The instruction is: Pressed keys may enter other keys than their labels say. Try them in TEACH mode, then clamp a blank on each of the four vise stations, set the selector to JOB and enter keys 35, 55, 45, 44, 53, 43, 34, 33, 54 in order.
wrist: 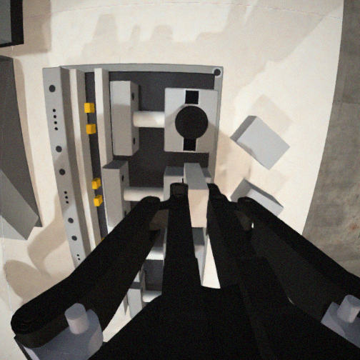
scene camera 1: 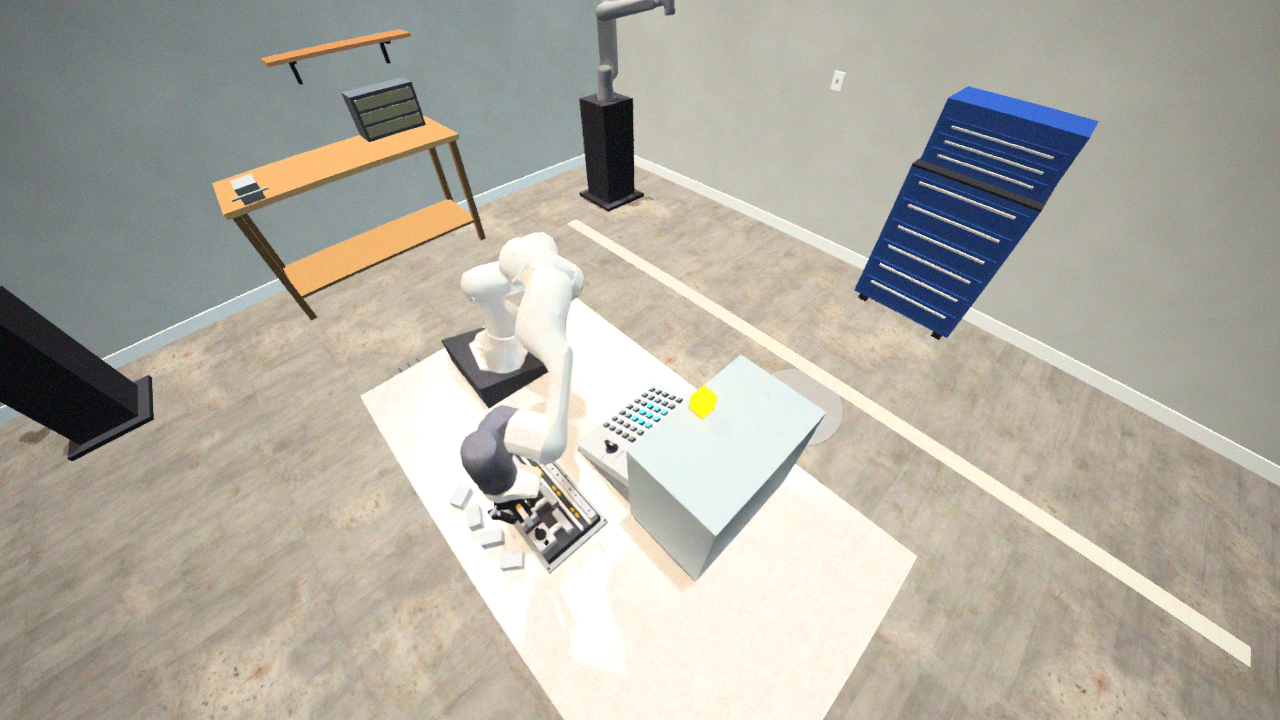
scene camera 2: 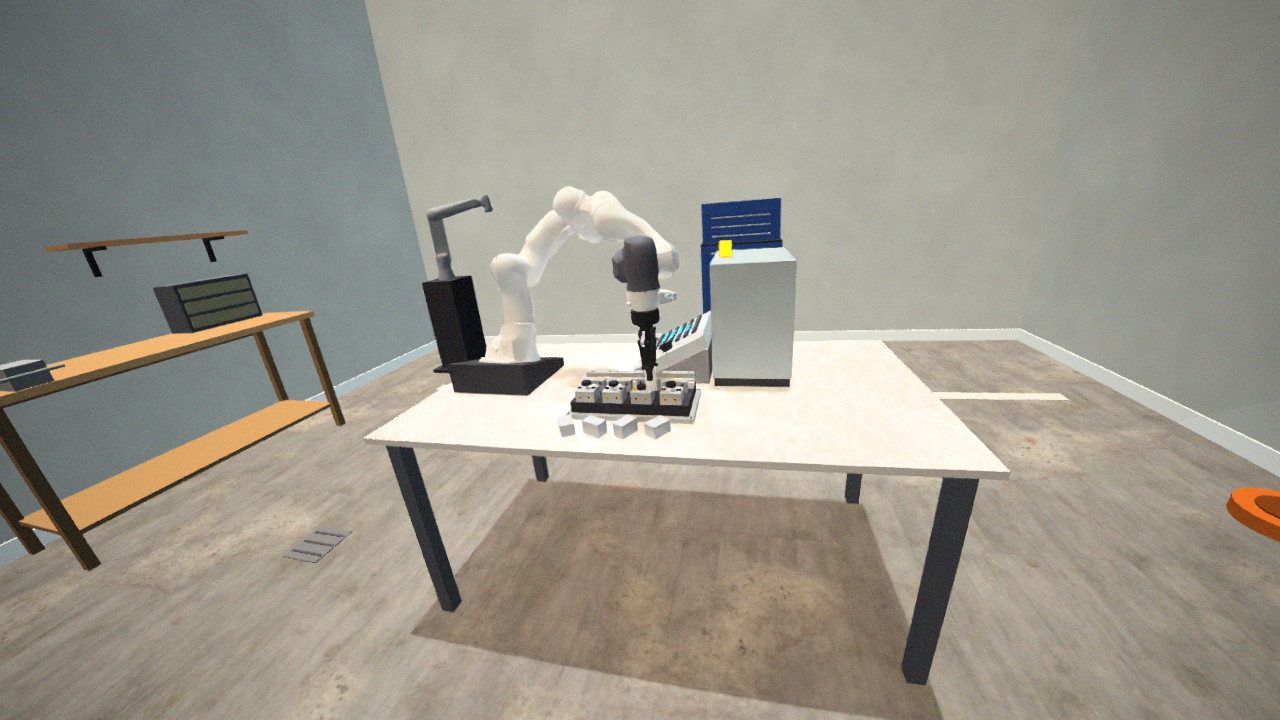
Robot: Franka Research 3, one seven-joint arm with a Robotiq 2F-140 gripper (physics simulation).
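Note:
The vise fixture (scene camera 1: 549,566) (scene camera 2: 633,407) (wrist: 145,68) lies on the table. In the wrist view, its end station has a black round knob (wrist: 191,122) and a bare gap beside the jaw (wrist: 125,117). My gripper (scene camera 2: 650,374) (wrist: 190,176) points down, shut and empty, over the neighbouring station, whose knob is hidden by the fingers. Grey blanks lie loose beside the fixture, among them one blank (scene camera 1: 511,560) (scene camera 2: 657,427) (wrist: 262,142) and another blank (scene camera 1: 491,538) (scene camera 2: 624,426). The sloped keypad (scene camera 1: 644,411) (scene camera 2: 680,333) has grey and cyan keys; its black selector (scene camera 1: 611,445) shows, its setting unreadable.
A tall grey cabinet (scene camera 1: 725,438) (scene camera 2: 751,313) stands on the table (scene camera 2: 859,411) beside the keypad. A yellow block (scene camera 1: 703,402) (scene camera 2: 725,248) is at its top edge. The arm's black base (scene camera 1: 490,376) (scene camera 2: 501,376) is at the other end of the table.

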